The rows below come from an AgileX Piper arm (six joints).
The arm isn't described. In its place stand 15 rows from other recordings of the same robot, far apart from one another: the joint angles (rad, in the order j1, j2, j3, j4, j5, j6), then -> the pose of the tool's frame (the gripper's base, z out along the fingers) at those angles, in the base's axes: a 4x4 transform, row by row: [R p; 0 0 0 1], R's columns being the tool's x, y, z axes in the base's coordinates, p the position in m.
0.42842 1.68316 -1.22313 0.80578 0.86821 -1.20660 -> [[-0.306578 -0.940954 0.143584 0.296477], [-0.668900 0.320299 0.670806 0.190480], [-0.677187 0.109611 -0.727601 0.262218], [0 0 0 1]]
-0.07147 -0.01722 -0.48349 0.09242 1.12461 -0.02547 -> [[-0.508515 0.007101 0.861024 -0.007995], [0.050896 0.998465 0.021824 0.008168], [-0.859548 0.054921 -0.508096 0.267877], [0 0 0 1]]
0.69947 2.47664 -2.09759 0.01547 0.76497 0.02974 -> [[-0.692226 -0.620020 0.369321 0.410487], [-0.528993 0.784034 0.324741 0.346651], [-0.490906 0.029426 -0.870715 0.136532], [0 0 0 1]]
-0.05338 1.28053 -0.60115 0.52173 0.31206 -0.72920 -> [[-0.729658 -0.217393 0.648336 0.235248], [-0.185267 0.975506 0.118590 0.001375], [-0.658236 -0.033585 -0.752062 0.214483], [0 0 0 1]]
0.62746 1.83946 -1.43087 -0.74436 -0.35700 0.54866 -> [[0.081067 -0.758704 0.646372 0.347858], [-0.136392 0.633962 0.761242 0.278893], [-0.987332 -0.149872 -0.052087 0.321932], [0 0 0 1]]
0.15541 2.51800 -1.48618 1.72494 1.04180 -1.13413 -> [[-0.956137 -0.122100 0.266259 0.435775], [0.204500 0.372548 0.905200 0.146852], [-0.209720 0.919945 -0.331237 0.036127], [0 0 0 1]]
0.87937 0.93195 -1.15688 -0.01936 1.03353 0.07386 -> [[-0.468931 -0.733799 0.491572 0.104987], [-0.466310 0.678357 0.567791 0.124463], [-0.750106 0.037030 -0.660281 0.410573], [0 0 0 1]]
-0.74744 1.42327 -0.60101 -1.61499 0.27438 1.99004 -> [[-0.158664 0.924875 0.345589 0.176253], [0.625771 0.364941 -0.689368 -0.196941], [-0.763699 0.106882 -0.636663 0.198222], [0 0 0 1]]
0.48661 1.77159 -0.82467 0.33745 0.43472 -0.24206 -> [[-0.876041 -0.442417 0.191885 0.260075], [-0.389532 0.883769 0.259263 0.151946], [-0.284285 0.152380 -0.946553 0.130255], [0 0 0 1]]
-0.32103 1.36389 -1.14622 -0.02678 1.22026 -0.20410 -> [[-0.972894 0.117370 0.199251 0.237574], [0.100508 0.990603 -0.092760 -0.081413], [-0.208266 -0.070219 -0.975548 0.307712], [0 0 0 1]]
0.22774 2.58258 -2.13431 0.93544 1.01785 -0.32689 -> [[-0.972373 -0.178688 0.150202 0.502943], [-0.010033 0.674851 0.737886 0.180542], [-0.233215 0.715993 -0.658000 0.112139], [0 0 0 1]]
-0.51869 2.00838 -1.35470 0.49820 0.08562 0.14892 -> [[-0.134314 0.685712 0.715373 0.393403], [0.768876 0.527533 -0.361300 -0.220282], [-0.625131 0.501506 -0.598083 0.191986], [0 0 0 1]]
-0.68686 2.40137 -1.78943 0.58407 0.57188 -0.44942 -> [[-0.628767 0.521196 0.577068 0.410195], [0.587042 0.804838 -0.087279 -0.301266], [-0.509936 0.283885 -0.812019 0.104466], [0 0 0 1]]
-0.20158 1.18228 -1.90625 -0.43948 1.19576 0.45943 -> [[-0.165216 0.621120 0.766103 0.153482], [0.300777 0.771505 -0.560636 -0.068136], [-0.939275 0.137800 -0.314284 0.567341], [0 0 0 1]]
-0.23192 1.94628 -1.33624 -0.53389 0.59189 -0.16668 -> [[-0.893816 -0.200515 0.401106 0.394374], [-0.363579 0.847618 -0.386463 -0.119687], [-0.262493 -0.491260 -0.830518 0.189826], [0 0 0 1]]
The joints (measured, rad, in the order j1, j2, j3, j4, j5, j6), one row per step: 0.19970 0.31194 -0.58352 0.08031 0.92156 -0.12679; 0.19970 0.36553 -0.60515 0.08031 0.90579 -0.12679; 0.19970 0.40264 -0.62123 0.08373 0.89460 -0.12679; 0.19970 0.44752 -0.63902 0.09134 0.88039 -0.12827; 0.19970 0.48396 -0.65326 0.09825 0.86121 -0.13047; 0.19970 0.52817 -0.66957 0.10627 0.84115 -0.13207; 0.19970 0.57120 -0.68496 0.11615 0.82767 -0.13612; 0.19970 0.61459 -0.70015 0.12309 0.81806 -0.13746; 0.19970 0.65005 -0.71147 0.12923 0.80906 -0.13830; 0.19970 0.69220 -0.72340 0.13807 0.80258 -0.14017; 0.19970 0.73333 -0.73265 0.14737 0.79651 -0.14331; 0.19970 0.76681 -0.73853 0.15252 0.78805 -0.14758; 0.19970 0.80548 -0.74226 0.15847 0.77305 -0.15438; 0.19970 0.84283 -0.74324 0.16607 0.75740 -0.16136; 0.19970 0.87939 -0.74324 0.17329 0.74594 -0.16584; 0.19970 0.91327 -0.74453 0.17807 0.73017 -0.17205; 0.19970 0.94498 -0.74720 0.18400 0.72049 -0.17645; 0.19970 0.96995 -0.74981 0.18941 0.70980 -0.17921; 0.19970 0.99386 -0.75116 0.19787 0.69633 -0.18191; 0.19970 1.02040 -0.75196 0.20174 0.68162 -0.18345
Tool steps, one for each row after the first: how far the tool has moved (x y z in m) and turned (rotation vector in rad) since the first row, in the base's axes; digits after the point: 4 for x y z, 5 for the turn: 0.0094 0.0018 0.0050 -0.00280 0.01600 -0.00119; 0.0160 0.0034 0.0086 -0.00131 0.02639 -0.00097; 0.0244 0.0055 0.0122 0.00241 0.04024 0.00091; 0.0319 0.0074 0.0153 0.00703 0.04418 0.00232; 0.0410 0.0097 0.0182 0.01229 0.05323 0.00325; 0.0498 0.0121 0.0201 0.01603 0.06820 0.00624; 0.0587 0.0143 0.0212 0.01821 0.08756 0.00711; 0.0662 0.0161 0.0215 0.02072 0.10349 0.00744; 0.0749 0.0184 0.0208 0.02332 0.12811 0.00879; 0.0834 0.0207 0.0190 0.02503 0.15455 0.01068; 0.0906 0.0224 0.0169 0.02325 0.17339 0.01220; 0.0991 0.0244 0.0135 0.02032 0.19263 0.01418; 0.1072 0.0263 0.0092 0.01876 0.21291 0.01609; 0.1147 0.0281 0.0041 0.01786 0.23797 0.01671; 0.1219 0.0297 -0.0002 0.01488 0.25407 0.01755; 0.1283 0.0312 -0.0043 0.01386 0.27324 0.01814; 0.1335 0.0325 -0.0073 0.01498 0.28517 0.01759; 0.1386 0.0338 -0.0104 0.01959 0.29518 0.01635; 0.1441 0.0350 -0.0144 0.02010 0.30652 0.01389
